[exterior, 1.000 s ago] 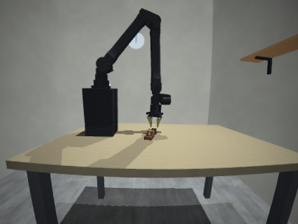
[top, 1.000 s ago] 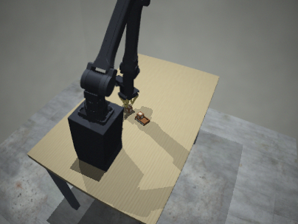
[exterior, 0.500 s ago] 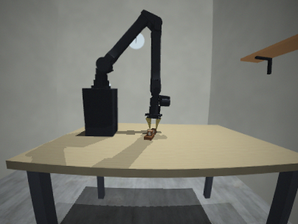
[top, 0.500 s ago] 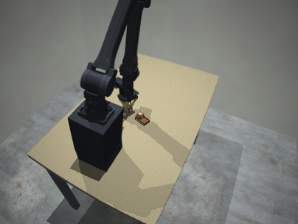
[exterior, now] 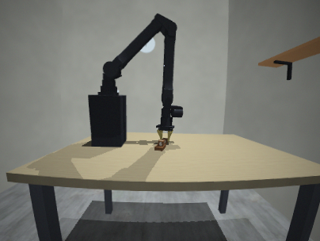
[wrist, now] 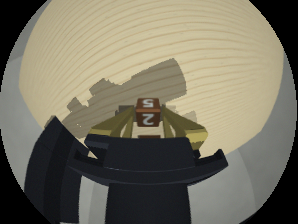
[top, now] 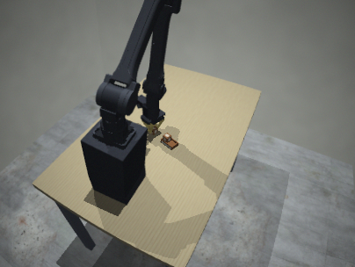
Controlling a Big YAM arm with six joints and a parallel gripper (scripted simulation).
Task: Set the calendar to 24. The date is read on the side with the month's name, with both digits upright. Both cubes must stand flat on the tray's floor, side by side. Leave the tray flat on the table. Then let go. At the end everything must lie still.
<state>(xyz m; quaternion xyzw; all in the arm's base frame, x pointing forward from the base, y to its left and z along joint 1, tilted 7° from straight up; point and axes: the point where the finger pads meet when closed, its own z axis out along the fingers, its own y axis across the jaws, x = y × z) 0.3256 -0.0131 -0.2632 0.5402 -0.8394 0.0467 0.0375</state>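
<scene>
My gripper is now right at the brown digit cube. Round my hand: brown tray: 40 mm behind, 100 mm to the right, 10 mm below.
</scene>
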